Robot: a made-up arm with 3 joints. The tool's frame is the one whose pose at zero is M. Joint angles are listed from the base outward.
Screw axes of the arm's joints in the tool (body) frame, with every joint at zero. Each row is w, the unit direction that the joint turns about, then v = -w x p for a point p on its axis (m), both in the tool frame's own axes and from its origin. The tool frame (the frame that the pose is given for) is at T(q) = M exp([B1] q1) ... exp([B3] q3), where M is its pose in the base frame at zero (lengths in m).
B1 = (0, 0, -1, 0.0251, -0.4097, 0)
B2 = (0, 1, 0, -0.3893, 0, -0.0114)
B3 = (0, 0, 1, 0.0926, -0.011, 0)
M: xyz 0.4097 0.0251 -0.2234 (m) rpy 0 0 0 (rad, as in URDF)
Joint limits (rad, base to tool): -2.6..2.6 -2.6..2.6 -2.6..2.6
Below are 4 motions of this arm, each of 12 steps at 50 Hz.
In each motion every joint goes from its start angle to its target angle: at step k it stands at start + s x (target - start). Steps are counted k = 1, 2, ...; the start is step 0. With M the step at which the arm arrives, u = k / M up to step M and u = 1 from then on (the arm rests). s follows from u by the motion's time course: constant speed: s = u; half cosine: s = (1 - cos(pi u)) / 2; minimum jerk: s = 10 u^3 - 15 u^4 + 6 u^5.
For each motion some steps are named. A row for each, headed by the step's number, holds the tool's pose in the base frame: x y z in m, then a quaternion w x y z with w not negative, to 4 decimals.
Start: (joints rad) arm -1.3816 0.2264 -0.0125
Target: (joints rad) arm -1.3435 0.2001 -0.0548
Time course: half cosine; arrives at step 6
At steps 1, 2, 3, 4, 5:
1: 0.0364 0.3202 -0.2158 0.7715 -0.0720 0.0859 0.6263
2: 0.0388 0.3211 -0.2161 0.7763 -0.0705 0.0841 0.6207
3: 0.0420 0.3223 -0.2163 0.7828 -0.0684 0.0815 0.6131
4: 0.0453 0.3234 -0.2166 0.7892 -0.0663 0.0790 0.6054
5: 0.0477 0.3243 -0.2168 0.7938 -0.0648 0.0771 0.5998

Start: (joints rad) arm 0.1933 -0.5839 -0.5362
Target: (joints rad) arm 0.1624 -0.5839 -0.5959
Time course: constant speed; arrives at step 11
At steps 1, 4, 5, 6, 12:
1: 0.5817 -0.0673 -0.1781 0.8942 0.0503 -0.2834 -0.3428
4: 0.5814 -0.0613 -0.1787 0.8929 0.0538 -0.2828 -0.3463
5: 0.5813 -0.0593 -0.1789 0.8924 0.0549 -0.2825 -0.3475
6: 0.5812 -0.0573 -0.1792 0.8920 0.0561 -0.2823 -0.3486
12: 0.5806 -0.0473 -0.1802 0.8897 0.0619 -0.2811 -0.3545

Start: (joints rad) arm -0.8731 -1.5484 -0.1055
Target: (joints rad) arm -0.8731 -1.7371 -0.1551
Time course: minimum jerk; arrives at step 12
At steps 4, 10, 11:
4: 0.4853 0.6208 0.1734 0.6514 0.3385 -0.6277 0.2591
10: 0.4817 0.6180 0.2252 0.6069 0.3738 -0.6632 0.2284
11: 0.4815 0.6178 0.2273 0.6051 0.3752 -0.6645 0.2271

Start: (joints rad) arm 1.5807 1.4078 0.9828
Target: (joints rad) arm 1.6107 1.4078 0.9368
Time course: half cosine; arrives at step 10
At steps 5, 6, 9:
5: 0.0548 -0.0305 0.0120 0.7241 0.6196 0.1870 -0.2383
6: 0.0542 -0.0306 0.0124 0.7227 0.6194 0.1877 -0.2426
9: 0.0529 -0.0310 0.0134 0.7197 0.6189 0.1893 -0.2514

